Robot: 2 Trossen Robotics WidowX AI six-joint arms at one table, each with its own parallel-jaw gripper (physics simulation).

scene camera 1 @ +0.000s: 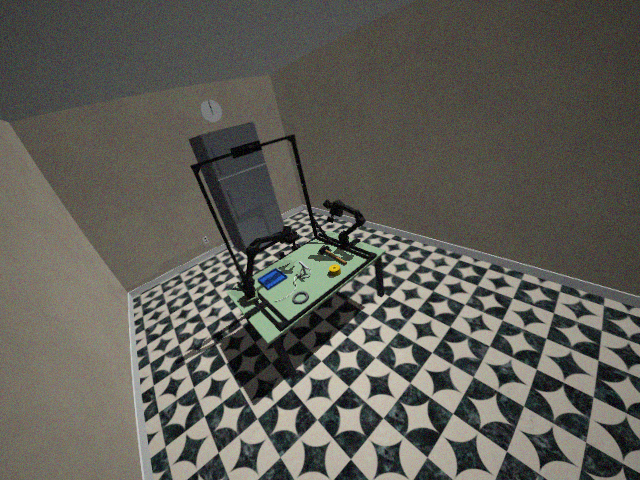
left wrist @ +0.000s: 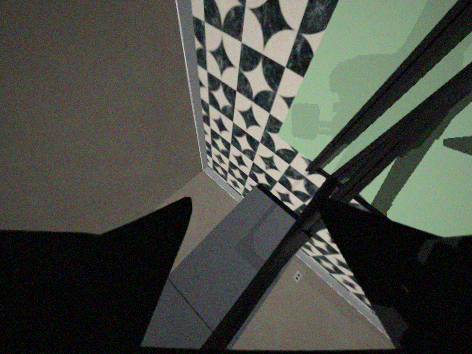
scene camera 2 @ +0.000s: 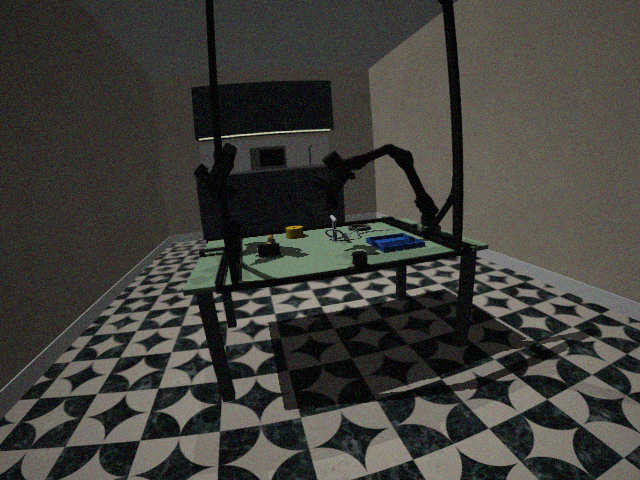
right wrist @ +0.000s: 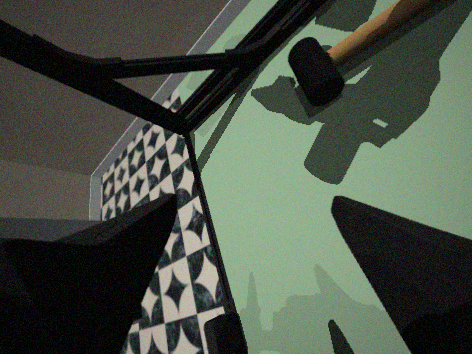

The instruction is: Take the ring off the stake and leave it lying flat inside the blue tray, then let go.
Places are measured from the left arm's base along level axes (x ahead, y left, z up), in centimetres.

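Where they show: left gripper, between the fingertips: (scene camera 1: 332,214) (left wrist: 255,203) (scene camera 2: 206,196); right gripper, between the fingertips: (scene camera 1: 298,241) (scene camera 2: 315,206) (right wrist: 255,202); left arm's base, origin of its link: (scene camera 1: 345,246); right arm's base, origin of its link: (scene camera 1: 251,295) (scene camera 2: 428,224).
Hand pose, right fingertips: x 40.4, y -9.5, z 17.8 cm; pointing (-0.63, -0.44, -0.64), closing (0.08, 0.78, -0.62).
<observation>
Each offset is from my right fingertips to the top centre of the thing. "spot": to the spot under its first point.
A pale stake @(dx +6.0, dy +23.4, dz -8.3 cm) (scene camera 1: 303,265) (scene camera 2: 333,223) stands upright mid-table. Thin dark loops show around its foot; I cannot tell which is the ring on it. The blue tray @(dx +32.7, dy +10.1, dz -17.5 cm) (scene camera 1: 277,283) (scene camera 2: 403,248) lies flat near the right arm's base. My right gripper (scene camera 1: 288,251) (scene camera 2: 325,190) (right wrist: 255,202) is open and empty, high above the table, between tray and hammer; neither stake nor tray shows in the right wrist view. My left gripper (scene camera 1: 327,211) (left wrist: 255,203) is open and empty, raised high at its own end of the table, away from the stake.
A thicker dark ring @(spot: dx +24.8, dy +46.3, dz -18.4 cm) (scene camera 1: 293,299) lies flat near one long table edge. A white cord @(spot: dx +28.7, dy +39.7, dz -19.5 cm) (scene camera 1: 286,297) curves between it and the stake. A yellow round object @(dx -15.2, dy +36.1, dz -14.8 cm) (scene camera 1: 334,269) (scene camera 2: 294,232) and a hammer @(dx -24.1, dy +16.1, dz -14.8 cm) (scene camera 1: 334,255) (right wrist: 316,71) lie toward the left arm. Black frame posts (scene camera 2: 452,113) rise from the table.
</observation>
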